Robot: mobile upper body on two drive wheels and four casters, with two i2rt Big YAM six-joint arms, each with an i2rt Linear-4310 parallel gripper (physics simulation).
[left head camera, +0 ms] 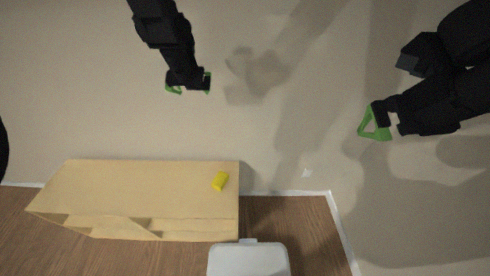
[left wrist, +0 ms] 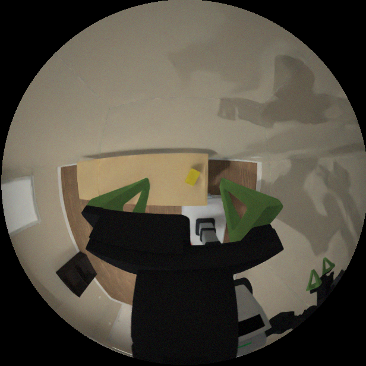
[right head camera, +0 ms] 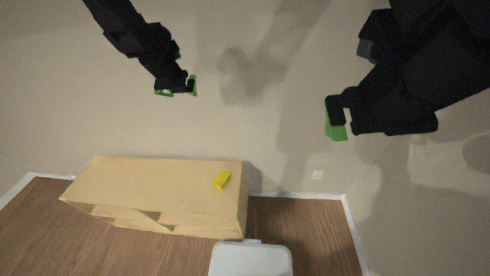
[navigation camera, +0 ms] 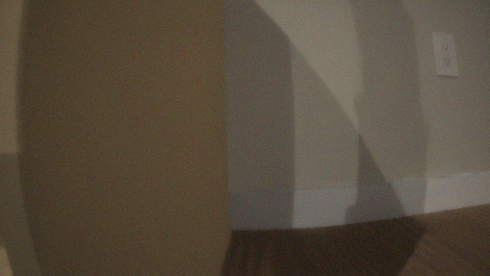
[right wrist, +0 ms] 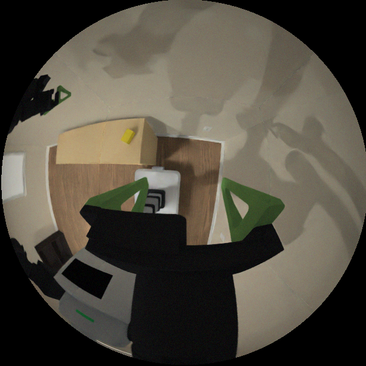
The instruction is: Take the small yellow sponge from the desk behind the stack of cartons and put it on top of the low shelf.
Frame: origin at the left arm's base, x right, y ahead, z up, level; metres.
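Where they show: left gripper, between the fingertips: (left head camera: 194, 93) (right head camera: 184, 95); right gripper, between the fingertips: (left head camera: 378, 131) (right head camera: 352, 130).
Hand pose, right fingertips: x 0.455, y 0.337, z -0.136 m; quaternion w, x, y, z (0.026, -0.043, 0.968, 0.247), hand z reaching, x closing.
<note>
Things, the pixels of their top centre, and the offset from my right fingertips. Level surfaces: height alone.
- small yellow sponge, centre of its top: (left head camera: 219, 178) (right head camera: 221, 178) dx -0.408, dy +0.242, dz -0.619 m
- low wooden shelf, height of its surface: dz -0.664 m
- white outlet, centre of its top: (navigation camera: 442, 32) (right head camera: 319, 171) dx +0.254, dy +0.438, dz -0.817 m
The small yellow sponge (left head camera: 220, 181) (right head camera: 222, 180) (left wrist: 192, 177) (right wrist: 128, 136) lies on top of the low wooden shelf (left head camera: 135, 182) (right head camera: 150, 180) (left wrist: 145, 172) (right wrist: 85, 145), near its right end. My left gripper (left head camera: 189, 87) (right head camera: 176, 90) (left wrist: 184, 181) is open and empty, held well above the shelf and apart from the sponge. My right gripper (right wrist: 184, 181) is open and empty, raised in front of the wall at the right of the head views. The desk and the stack of cartons do not show in these views.
My white base (left head camera: 249, 260) (right head camera: 251, 260) (right wrist: 170, 182) stands close to the shelf's right front corner. A wall runs behind the shelf, with a white outlet (right head camera: 317, 175) (navigation camera: 445, 54) right of it. A dark box (left wrist: 76, 274) (right wrist: 53, 250) stands at the lower left in the wrist views.
</note>
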